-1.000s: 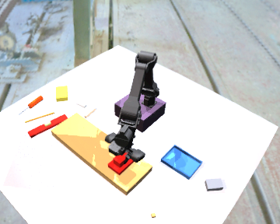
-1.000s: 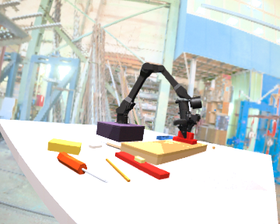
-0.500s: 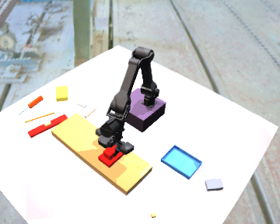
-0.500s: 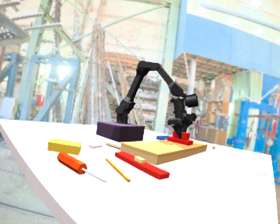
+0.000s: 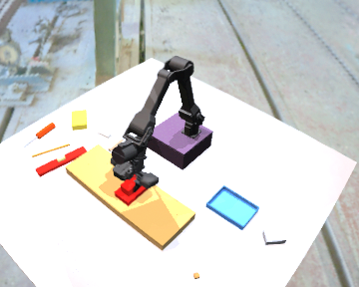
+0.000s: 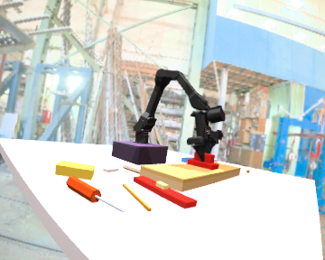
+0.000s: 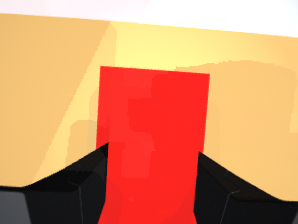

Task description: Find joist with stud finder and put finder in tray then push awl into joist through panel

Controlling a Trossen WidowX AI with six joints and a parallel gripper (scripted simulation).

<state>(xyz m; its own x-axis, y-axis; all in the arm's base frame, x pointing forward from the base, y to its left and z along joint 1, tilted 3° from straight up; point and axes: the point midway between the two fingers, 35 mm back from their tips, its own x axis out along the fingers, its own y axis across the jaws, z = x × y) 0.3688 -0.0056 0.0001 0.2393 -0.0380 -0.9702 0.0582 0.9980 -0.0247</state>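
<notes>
Now: the blue tray 200 mm behind my gripper tip, 320 mm to the left of it and 50 mm below it. The rest, counted from my gripper tip: tan-handled pointed tool 210 mm behind, 250 mm to the right, 60 mm below; stud finder 20 mm behind, 20 mm above; red level 40 mm ahead, 360 mm to the right, 50 mm below.
</notes>
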